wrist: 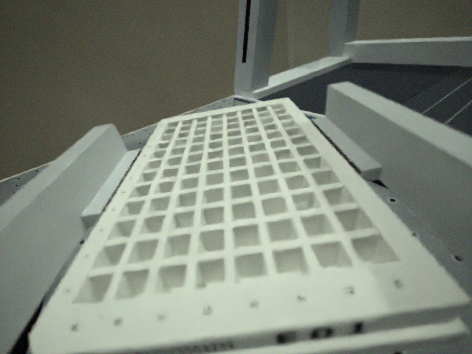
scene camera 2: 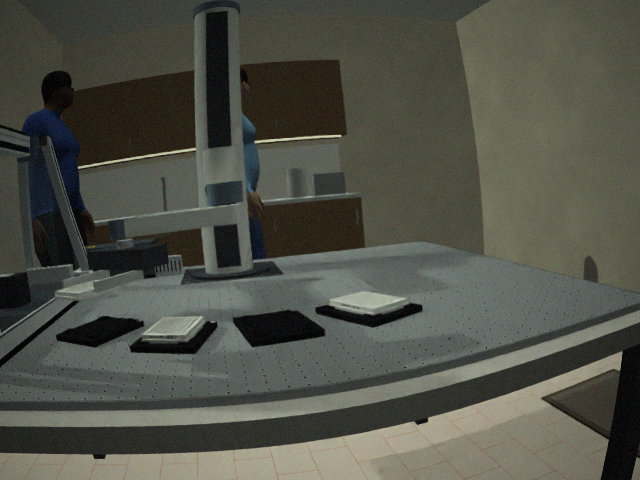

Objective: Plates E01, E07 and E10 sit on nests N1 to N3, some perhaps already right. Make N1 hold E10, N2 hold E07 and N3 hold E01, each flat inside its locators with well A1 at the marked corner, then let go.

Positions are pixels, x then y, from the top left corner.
Labels:
my gripper: wrist; scene camera 2
plate E07: scene camera 2 169, 330; not seen in the wrist view (out of frame)
same spot on my gripper: (scene camera 2: 105, 282) = (wrist: 62, 154)

